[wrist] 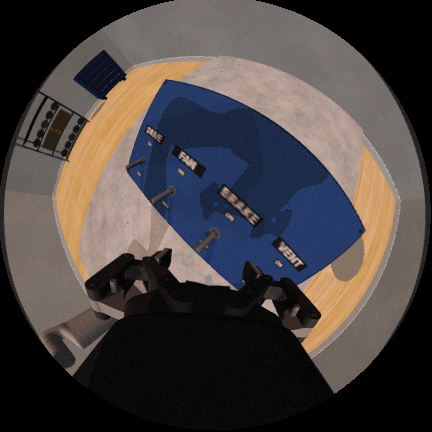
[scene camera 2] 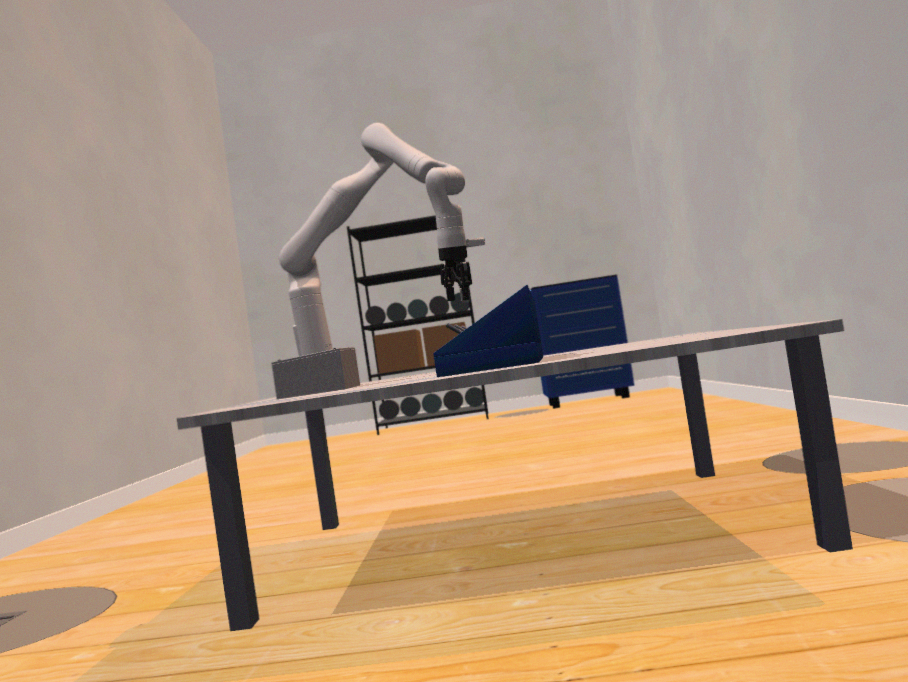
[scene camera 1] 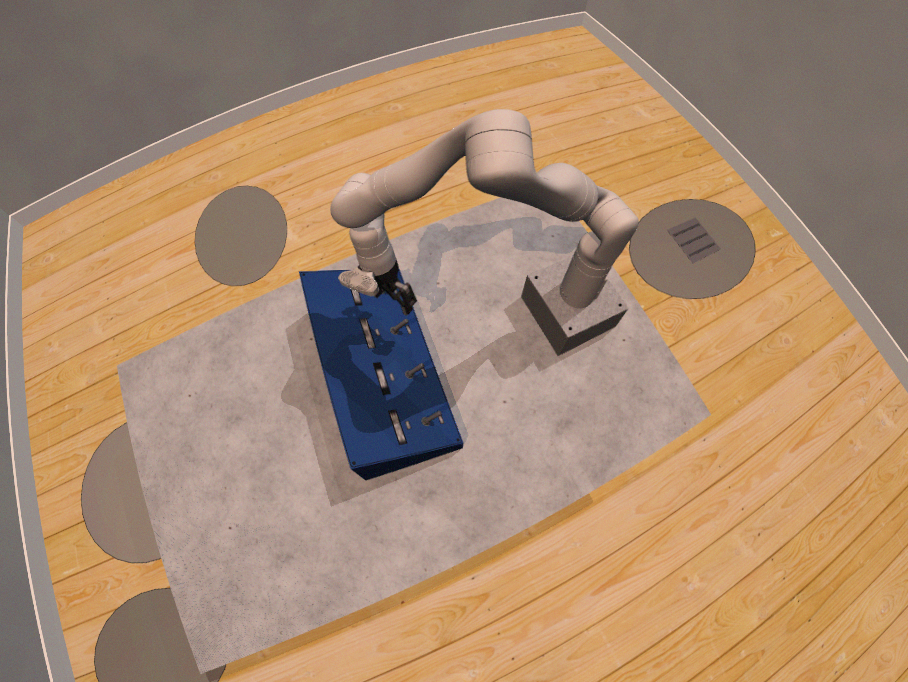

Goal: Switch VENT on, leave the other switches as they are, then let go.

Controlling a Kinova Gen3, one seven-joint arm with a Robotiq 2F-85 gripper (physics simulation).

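Frame: origin at the arm's base, x ahead, y right, z down, level; centimetres.
Seen in the pictures: gripper, between the fingertips: point(wrist: 207, 263) point(scene camera 2: 458, 301) point(scene camera 1: 393, 303); arm's base, origin of its link: point(scene camera 2: 317, 353) point(scene camera 1: 576, 292).
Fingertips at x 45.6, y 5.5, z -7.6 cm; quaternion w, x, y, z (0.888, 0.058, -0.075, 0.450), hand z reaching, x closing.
Offsets run from my fingertips to a thing's top centre. "spot": to the spot under its first point. Level surfaces: height alone.
A sloped blue switch panel point(scene camera 1: 333, 418) point(scene camera 2: 499, 330) point(wrist: 295, 165) stands on the table. In the wrist view, the VENT label {dx +8.3, dy +9.4, dz +5.8 cm} point(wrist: 290, 254) is at the right, with its ON mark {spot: dx +6.1, dy +9.7, dz +7.3 cm} point(wrist: 279, 263) beside it. The VENT lever itself is hidden by the gripper. The BRAKE lever {dx -0.6, dy -2.1, dz +5.8 cm} point(wrist: 208, 240) point(scene camera 1: 400, 326), FAN lever {dx -1.3, dy -14.1, dz +5.8 cm} point(wrist: 164, 194) point(scene camera 1: 416, 370) and DRIVE lever {dx -2.0, dy -26.1, dz +5.8 cm} point(wrist: 136, 163) point(scene camera 1: 433, 418) show; in the wrist view their tips point away from their ON marks. My gripper point(scene camera 1: 409, 302) point(scene camera 2: 457, 295) point(wrist: 207, 263) is open and empty, above the VENT end of the panel.
The panel stands on the grey table top {dz +19.2 cm} point(scene camera 1: 256, 557) point(scene camera 2: 660, 347). The arm's box-shaped base point(scene camera 1: 594, 323) point(scene camera 2: 315, 372) stands on the table, on the levers' side of the panel. A shelf rack point(scene camera 2: 396, 228) and a blue cabinet point(scene camera 2: 579, 302) stand beyond the table.
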